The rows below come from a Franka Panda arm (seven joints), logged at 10 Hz.
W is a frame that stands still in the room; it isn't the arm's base.
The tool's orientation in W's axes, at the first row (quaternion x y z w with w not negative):
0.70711, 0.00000, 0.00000, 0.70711
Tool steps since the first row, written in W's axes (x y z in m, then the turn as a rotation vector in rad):
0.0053, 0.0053, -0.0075, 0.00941, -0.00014, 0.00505
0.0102, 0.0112, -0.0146, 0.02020, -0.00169, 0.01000
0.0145, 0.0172, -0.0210, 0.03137, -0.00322, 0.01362
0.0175, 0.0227, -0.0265, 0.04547, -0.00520, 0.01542
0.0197, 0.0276, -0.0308, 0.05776, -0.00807, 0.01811
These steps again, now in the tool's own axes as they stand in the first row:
0.0053, -0.0075, -0.0053, 0.00941, 0.00505, 0.00014
0.0102, -0.0146, -0.0112, 0.02020, 0.01000, 0.00169
0.0145, -0.0210, -0.0172, 0.03137, 0.01362, 0.00322
0.0175, -0.0265, -0.0227, 0.04547, 0.01542, 0.00520
0.0197, -0.0308, -0.0276, 0.05776, 0.01811, 0.00807

